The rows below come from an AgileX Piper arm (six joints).
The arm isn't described. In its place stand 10 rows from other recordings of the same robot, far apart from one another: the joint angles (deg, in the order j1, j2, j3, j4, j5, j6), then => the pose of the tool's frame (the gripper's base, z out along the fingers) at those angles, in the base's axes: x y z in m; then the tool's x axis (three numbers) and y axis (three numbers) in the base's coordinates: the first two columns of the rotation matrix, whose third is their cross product.
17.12, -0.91, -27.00, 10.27, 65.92, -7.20 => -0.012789 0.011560 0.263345 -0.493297 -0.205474 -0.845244 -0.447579 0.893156 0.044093
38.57, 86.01, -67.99, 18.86, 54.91, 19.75 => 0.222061 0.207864 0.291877 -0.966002 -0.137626 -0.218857 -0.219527 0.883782 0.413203
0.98, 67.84, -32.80, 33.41, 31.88, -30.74 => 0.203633 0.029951 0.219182 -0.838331 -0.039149 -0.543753 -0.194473 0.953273 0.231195
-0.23, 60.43, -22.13, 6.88, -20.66, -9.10 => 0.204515 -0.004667 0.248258 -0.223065 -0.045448 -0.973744 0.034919 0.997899 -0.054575
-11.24, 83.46, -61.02, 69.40, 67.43, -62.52 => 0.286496 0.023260 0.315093 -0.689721 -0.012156 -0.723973 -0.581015 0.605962 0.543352
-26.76, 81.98, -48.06, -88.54, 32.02, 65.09 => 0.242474 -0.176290 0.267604 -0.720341 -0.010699 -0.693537 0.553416 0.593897 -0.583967
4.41, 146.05, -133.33, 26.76, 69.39, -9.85 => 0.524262 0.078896 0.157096 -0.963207 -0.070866 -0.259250 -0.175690 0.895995 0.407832
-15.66, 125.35, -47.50, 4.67, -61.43, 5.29 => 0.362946 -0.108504 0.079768 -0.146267 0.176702 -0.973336 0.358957 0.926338 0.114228
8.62, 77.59, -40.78, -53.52, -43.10, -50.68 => 0.267013 0.091044 0.289986 0.669291 -0.740009 0.066602 0.015127 -0.076049 -0.996989
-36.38, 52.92, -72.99, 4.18, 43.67, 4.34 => 0.135183 -0.093904 0.468851 -0.182693 0.293638 -0.938296 0.582192 0.801353 0.137425
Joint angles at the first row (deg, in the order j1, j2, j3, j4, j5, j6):
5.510 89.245 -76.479 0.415 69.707 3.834
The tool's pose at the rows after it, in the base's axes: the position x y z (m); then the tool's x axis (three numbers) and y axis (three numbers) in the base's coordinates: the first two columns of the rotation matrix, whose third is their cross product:
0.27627 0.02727 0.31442 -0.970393 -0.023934 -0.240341 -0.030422 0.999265 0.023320
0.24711 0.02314 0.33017 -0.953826 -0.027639 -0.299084 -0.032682 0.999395 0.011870
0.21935 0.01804 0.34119 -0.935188 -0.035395 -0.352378 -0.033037 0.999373 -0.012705
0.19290 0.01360 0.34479 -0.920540 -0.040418 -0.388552 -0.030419 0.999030 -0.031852
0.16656 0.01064 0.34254 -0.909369 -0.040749 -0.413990 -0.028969 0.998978 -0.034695
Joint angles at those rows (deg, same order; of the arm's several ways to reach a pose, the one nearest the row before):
5.510 83.016 -71.808 0.415 69.821 3.833
5.511 76.065 -68.474 -0.468 69.994 3.835
5.509 69.585 -65.327 -2.077 70.191 3.833
5.511 63.593 -61.689 -3.337 70.382 3.887
5.508 57.626 -57.485 -3.605 70.566 3.884

